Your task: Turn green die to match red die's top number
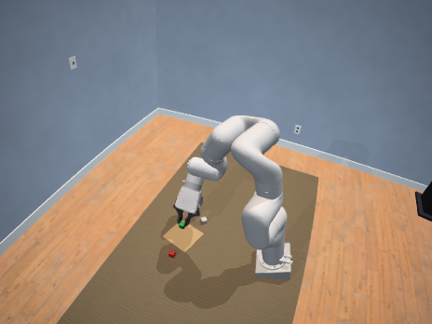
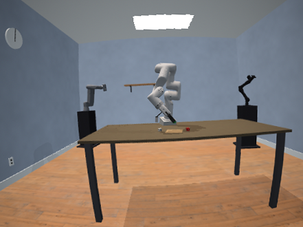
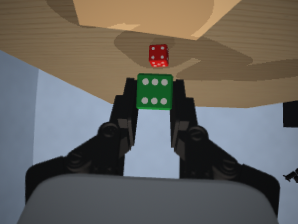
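Right now my hand is 10 cm above the tan mat and 1 cm to the right of it. The rest, counted from my hand: white die: 12 cm to the right, 9 cm below, 3 cm behind; green die: 2 cm below, 1 cm to the left; red die: 13 cm to the left, 9 cm below, 3 cm behind.
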